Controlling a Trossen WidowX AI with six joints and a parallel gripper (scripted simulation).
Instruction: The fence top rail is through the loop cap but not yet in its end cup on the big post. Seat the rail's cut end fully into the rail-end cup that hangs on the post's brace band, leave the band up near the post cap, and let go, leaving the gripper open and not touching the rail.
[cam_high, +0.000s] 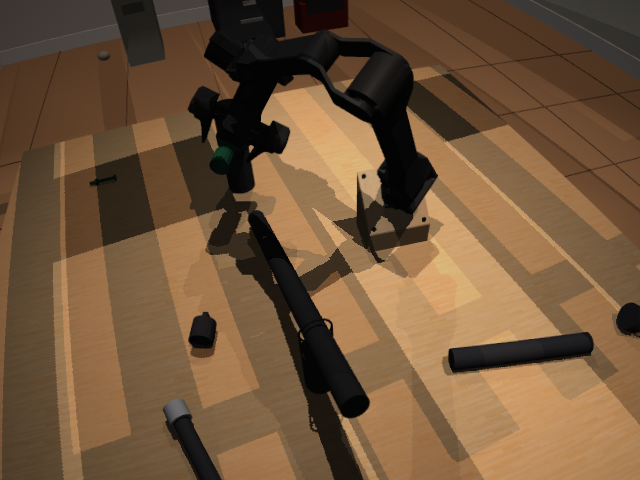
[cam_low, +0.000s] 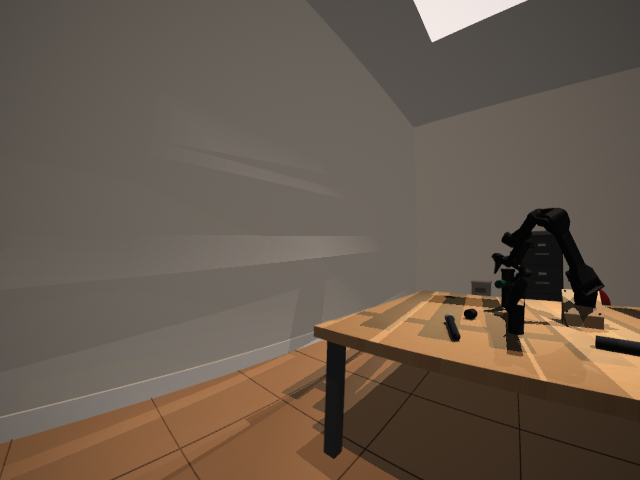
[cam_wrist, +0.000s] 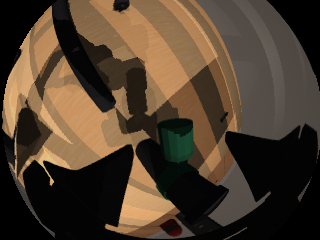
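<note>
Now: the rail-end cup 30 mm to the right of my gripper tip, 30 mm below it and 10 mm ahead of it. Round my gripper tip: green bolt: 330 mm ahead, 180 mm to the right, 150 mm below; then short line post: 420 mm to the left, 120 mm behind, 50 mm below; then dark tube: 450 mm to the left, 440 mm behind, 140 mm below.
</note>
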